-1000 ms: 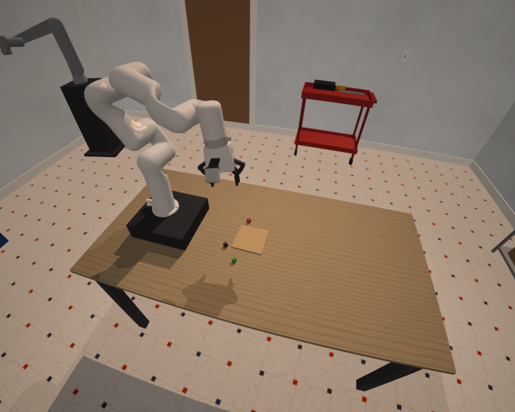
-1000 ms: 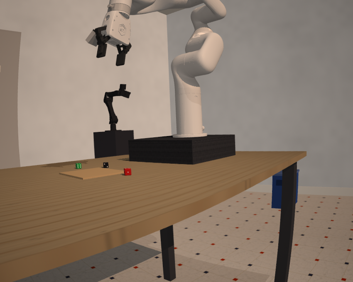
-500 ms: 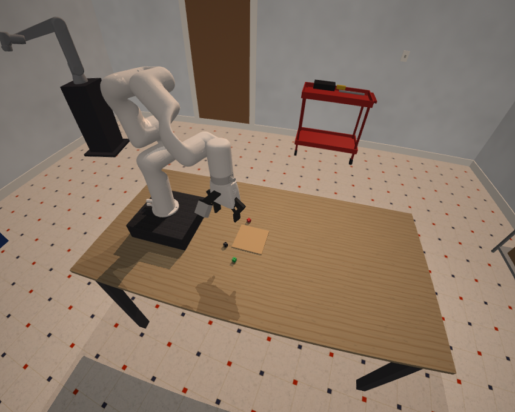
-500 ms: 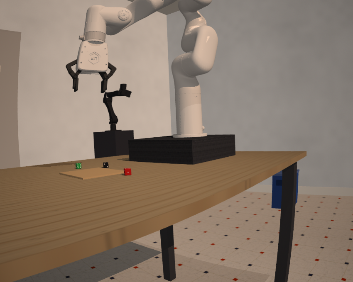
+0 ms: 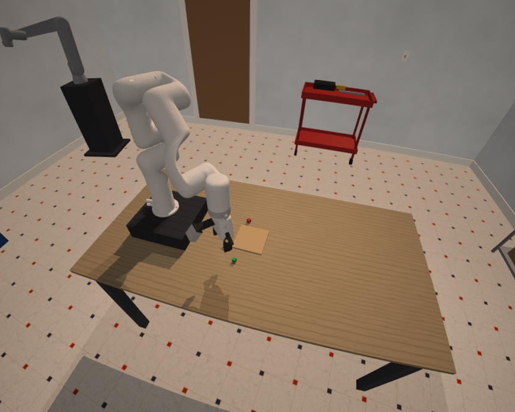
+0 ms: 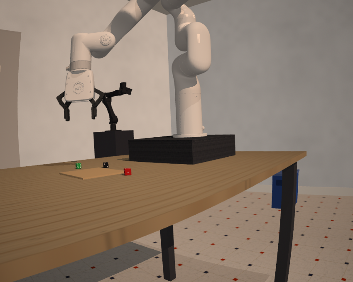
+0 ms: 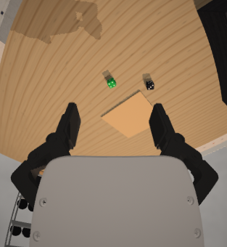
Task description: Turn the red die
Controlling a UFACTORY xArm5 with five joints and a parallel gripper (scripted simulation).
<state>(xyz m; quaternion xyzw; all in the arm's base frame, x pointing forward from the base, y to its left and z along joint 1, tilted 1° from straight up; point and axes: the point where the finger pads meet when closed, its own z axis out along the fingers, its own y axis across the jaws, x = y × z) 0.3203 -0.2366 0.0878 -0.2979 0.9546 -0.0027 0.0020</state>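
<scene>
Right now my hand is 15 cm above the green die, 4 cm short of it and 2 cm to the right of it. Also, from my hand: black die (15 cm below, 9 cm to the left, 1 cm behind); red die (25 cm to the left, 15 cm below, 8 cm ahead); tan mat (16 cm below, 14 cm to the left, 10 cm ahead).
</scene>
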